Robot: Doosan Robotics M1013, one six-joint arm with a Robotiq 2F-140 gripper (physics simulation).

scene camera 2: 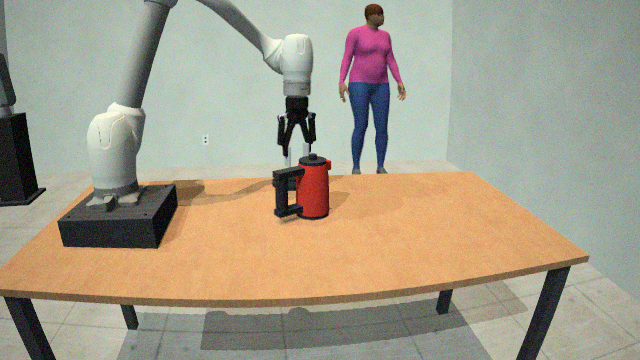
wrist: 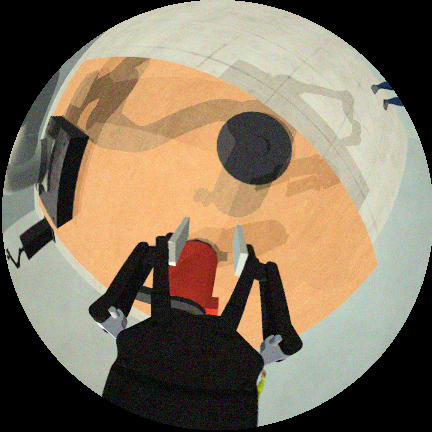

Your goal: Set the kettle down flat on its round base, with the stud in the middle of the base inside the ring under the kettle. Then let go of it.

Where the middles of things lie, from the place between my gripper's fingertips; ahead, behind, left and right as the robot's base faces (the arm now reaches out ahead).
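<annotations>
Dark round base [wrist: 253, 147]: my hand 11 cm above it, 14 cm to the right of it. Red kettle [wrist: 191, 280]: 2 cm below my hand, 15 cm to the right of it.
</annotations>
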